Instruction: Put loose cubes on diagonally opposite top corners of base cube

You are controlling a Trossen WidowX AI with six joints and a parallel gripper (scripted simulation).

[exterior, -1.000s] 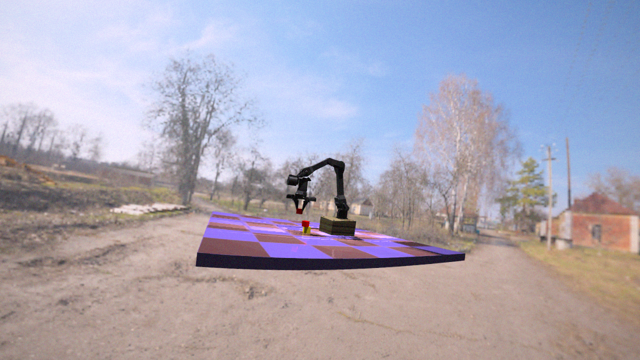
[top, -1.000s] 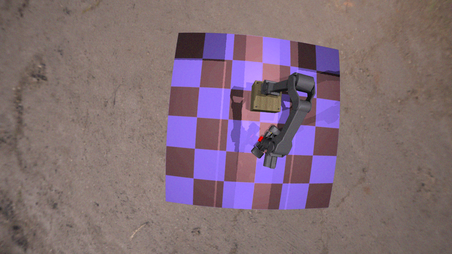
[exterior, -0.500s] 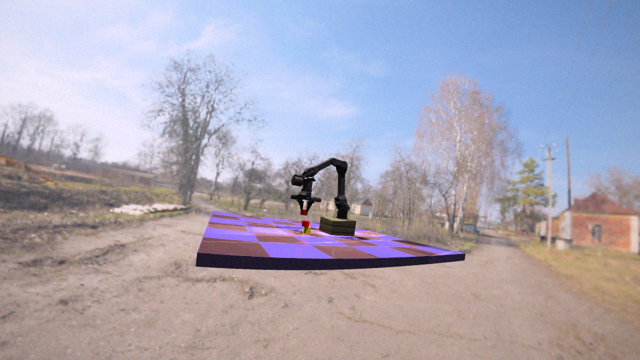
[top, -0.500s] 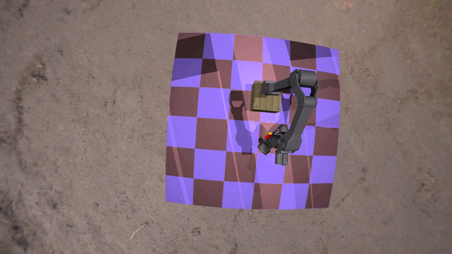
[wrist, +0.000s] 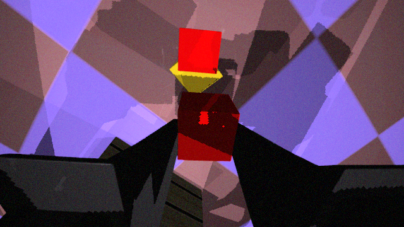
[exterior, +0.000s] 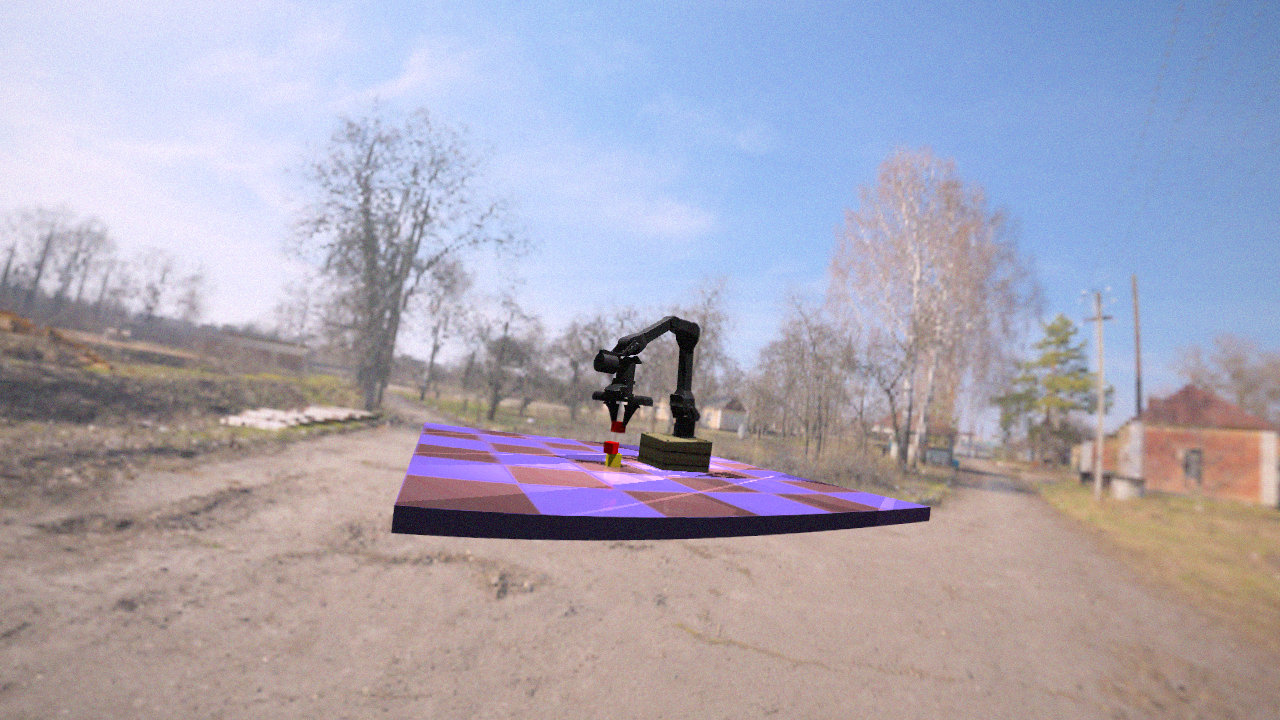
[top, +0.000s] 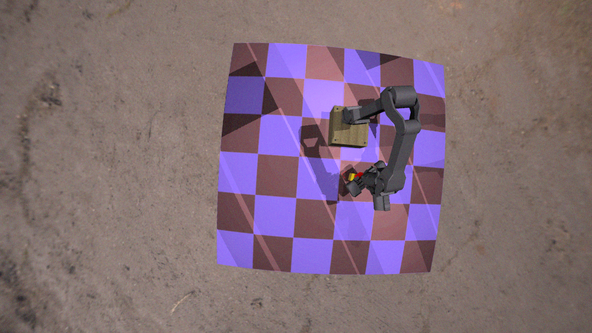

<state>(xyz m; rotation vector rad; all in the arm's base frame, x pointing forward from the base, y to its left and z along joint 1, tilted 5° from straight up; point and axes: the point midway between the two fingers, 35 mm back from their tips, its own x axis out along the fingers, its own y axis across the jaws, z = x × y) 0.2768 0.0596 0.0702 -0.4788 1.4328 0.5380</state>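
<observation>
My gripper tip is now 6 cm above the red cube, 3 cm to the right of it and 3 cm short of it. From my gripper tip the other things lie so: yellow base cube: 10 cm below, 2 cm to the left, 1 cm ahead.
</observation>
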